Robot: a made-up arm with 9 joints. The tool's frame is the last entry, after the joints. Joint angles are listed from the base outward.
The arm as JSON. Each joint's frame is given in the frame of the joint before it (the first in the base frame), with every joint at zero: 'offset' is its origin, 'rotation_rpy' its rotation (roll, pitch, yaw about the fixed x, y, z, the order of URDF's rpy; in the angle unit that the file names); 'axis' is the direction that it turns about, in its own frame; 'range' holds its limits. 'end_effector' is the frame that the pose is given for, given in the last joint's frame.
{
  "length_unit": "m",
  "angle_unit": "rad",
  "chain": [
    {
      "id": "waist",
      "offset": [
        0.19,
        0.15,
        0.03
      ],
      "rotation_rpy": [
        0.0,
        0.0,
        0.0
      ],
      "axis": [
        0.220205,
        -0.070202,
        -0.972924
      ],
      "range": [
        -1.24,
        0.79
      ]
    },
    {
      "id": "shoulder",
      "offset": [
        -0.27,
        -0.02,
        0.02
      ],
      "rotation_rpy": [
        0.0,
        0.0,
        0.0
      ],
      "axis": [
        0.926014,
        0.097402,
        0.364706
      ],
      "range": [
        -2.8,
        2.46
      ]
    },
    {
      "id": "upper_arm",
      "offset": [
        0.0,
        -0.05,
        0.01
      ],
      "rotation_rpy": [
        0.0,
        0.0,
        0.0
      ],
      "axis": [
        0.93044,
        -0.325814,
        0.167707
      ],
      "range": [
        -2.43,
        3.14
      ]
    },
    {
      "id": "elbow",
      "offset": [
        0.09,
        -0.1,
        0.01
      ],
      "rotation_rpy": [
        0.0,
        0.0,
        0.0
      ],
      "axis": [
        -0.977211,
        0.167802,
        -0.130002
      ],
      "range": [
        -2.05,
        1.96
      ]
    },
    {
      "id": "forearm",
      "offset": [
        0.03,
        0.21,
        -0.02
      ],
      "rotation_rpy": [
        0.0,
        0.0,
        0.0
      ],
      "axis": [
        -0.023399,
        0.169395,
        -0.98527
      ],
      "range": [
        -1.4,
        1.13
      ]
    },
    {
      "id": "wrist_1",
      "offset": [
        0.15,
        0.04,
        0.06
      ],
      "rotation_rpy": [
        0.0,
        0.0,
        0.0
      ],
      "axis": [
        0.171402,
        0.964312,
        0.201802
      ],
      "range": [
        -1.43,
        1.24
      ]
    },
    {
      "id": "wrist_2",
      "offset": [
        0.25,
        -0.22,
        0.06
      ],
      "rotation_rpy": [
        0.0,
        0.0,
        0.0
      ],
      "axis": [
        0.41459,
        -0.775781,
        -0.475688
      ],
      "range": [
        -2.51,
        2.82
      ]
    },
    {
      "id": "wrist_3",
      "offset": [
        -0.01,
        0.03,
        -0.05
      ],
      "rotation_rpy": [
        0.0,
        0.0,
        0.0
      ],
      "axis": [
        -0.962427,
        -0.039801,
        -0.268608
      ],
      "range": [
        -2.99,
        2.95
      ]
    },
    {
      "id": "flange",
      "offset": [
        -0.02,
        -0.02,
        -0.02
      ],
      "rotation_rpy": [
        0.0,
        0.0,
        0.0
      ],
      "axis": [
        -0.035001,
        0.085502,
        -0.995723
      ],
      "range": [
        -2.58,
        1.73
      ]
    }
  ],
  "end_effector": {
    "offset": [
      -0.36,
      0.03,
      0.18
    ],
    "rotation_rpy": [
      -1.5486,
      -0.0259,
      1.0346
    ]
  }
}
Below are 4 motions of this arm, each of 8 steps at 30 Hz.
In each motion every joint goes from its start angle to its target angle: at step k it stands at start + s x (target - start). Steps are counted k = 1, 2, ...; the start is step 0. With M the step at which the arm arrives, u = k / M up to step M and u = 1 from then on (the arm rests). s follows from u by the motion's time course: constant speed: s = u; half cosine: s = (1 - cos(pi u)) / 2; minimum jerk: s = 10 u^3 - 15 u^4 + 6 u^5.
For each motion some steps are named. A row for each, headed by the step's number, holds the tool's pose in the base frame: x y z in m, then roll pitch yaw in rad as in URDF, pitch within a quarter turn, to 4 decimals.
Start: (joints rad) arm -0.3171 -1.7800 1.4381 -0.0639 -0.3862 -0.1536 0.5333 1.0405 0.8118
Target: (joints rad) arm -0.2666 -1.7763 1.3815 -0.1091 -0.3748 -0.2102 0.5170 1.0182 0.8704
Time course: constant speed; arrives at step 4
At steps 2, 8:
2: 0.0814 0.7111 0.1238 -2.8962 -0.9903 0.8873
8: 0.0976 0.7179 0.1400 -2.8844 -1.0390 0.8564

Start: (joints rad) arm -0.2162 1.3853 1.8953 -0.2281 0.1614 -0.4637 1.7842 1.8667 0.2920
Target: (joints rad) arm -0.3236 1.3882 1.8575 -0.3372 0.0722 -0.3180 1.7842 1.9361 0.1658
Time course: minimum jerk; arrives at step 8
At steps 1, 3, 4, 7, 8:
1: 0.7341 0.0658 -0.3822 1.6510 0.1101 1.6325
3: 0.7432 0.0607 -0.3721 1.6151 0.0758 1.5932
4: 0.7502 0.0556 -0.3643 1.5869 0.0446 1.5595
7: 0.7628 0.0432 -0.3507 1.5351 -0.0255 1.4882
8: 0.7632 0.0427 -0.3503 1.5336 -0.0279 1.4859

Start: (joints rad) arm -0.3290 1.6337 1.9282 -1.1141 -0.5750 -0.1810 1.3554 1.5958 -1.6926
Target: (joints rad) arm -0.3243 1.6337 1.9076 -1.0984 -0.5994 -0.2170 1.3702 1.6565 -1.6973
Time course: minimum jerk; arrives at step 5
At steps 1, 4, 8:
1: -0.0430 0.3440 -0.2497 0.9231 0.8677 -1.4381
4: -0.0522 0.3394 -0.2705 0.9762 0.8538 -1.3928
8: -0.0528 0.3390 -0.2718 0.9795 0.8529 -1.3899

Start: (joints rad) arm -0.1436 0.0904 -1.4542 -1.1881 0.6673 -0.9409 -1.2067 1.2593 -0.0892
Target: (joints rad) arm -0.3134 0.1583 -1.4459 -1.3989 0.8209 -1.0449 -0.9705 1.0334 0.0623
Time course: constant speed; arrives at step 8
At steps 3, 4, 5, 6, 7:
3: -0.0435 0.3042 0.2513 2.3868 0.8502 -1.3209
4: -0.0423 0.2977 0.2481 2.4833 0.8568 -1.2325
5: -0.0403 0.2914 0.2451 2.5794 0.8583 -1.1453
6: -0.0375 0.2854 0.2423 2.6737 0.8550 -1.0605
7: -0.0340 0.2797 0.2398 2.7653 0.8471 -0.9792

